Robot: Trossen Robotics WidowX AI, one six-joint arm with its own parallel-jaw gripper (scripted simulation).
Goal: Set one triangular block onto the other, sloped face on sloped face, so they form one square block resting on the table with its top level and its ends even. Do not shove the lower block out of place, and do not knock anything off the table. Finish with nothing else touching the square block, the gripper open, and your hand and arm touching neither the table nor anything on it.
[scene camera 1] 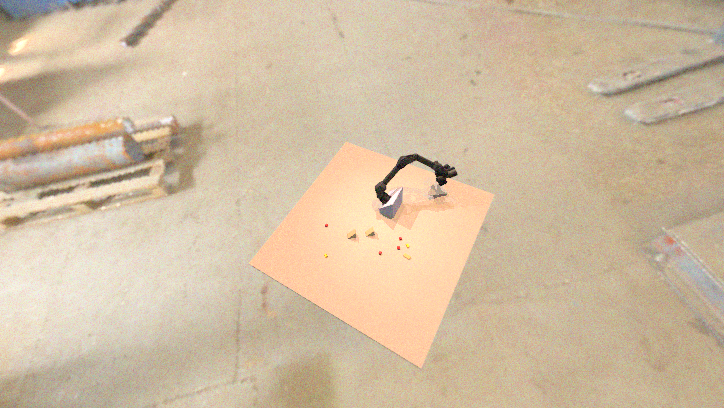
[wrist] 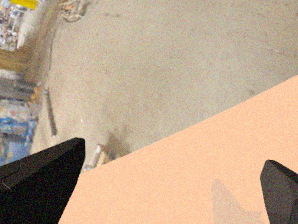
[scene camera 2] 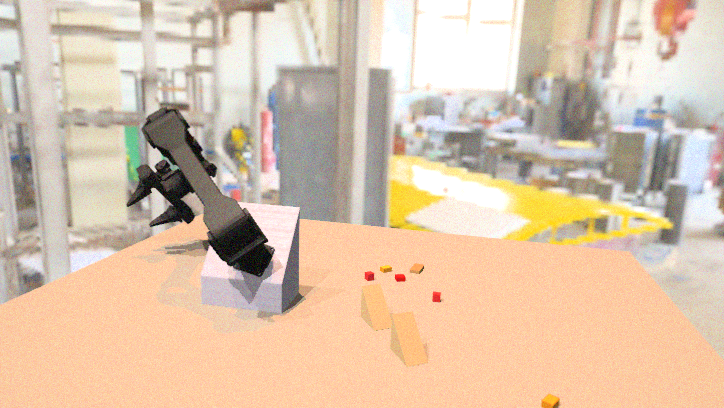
Labels:
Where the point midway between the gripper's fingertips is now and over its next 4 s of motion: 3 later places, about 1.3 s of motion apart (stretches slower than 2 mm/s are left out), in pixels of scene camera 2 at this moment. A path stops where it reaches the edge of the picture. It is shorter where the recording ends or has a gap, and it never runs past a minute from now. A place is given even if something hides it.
My gripper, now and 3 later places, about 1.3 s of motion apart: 138,216; 348,156; 407,298; 407,334

